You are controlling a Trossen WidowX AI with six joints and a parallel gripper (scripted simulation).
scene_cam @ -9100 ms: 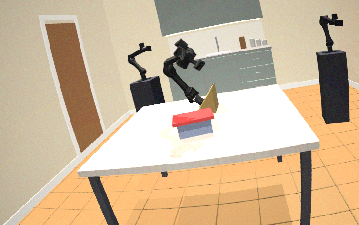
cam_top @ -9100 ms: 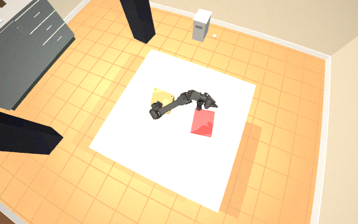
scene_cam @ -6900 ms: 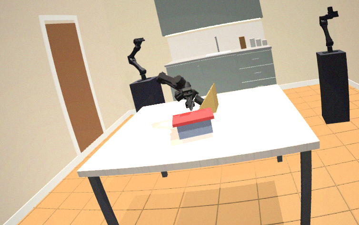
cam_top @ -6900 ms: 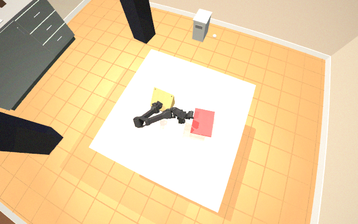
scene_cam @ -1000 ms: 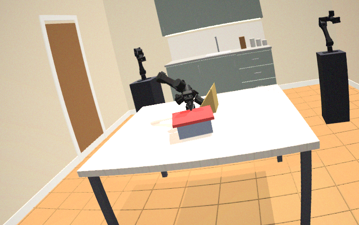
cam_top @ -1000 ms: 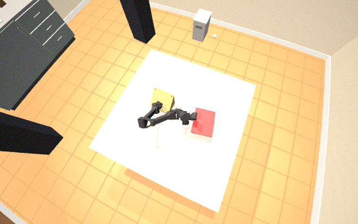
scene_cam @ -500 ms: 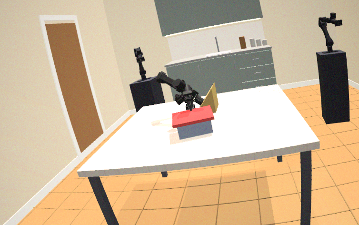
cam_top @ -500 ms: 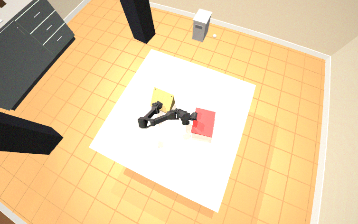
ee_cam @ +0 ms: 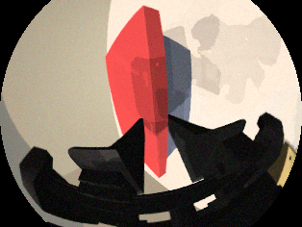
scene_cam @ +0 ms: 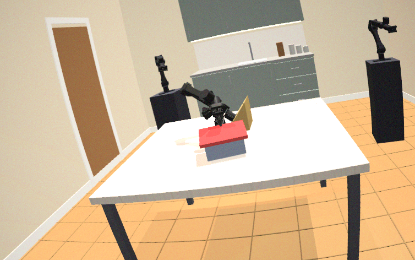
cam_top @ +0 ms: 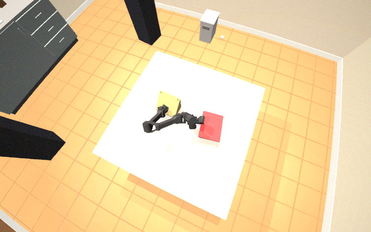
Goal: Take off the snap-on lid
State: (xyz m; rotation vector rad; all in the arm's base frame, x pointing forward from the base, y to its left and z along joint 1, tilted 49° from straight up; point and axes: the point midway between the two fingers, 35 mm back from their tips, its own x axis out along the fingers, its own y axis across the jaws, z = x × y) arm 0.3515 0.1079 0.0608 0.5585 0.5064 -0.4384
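The red lid lies 7 cm ahead of my gripper tip, 3 cm to the left of it and 1 cm below it. Also, from my gripper tip: blue-grey storage box (7 cm below, 7 cm ahead, 2 cm to the left).
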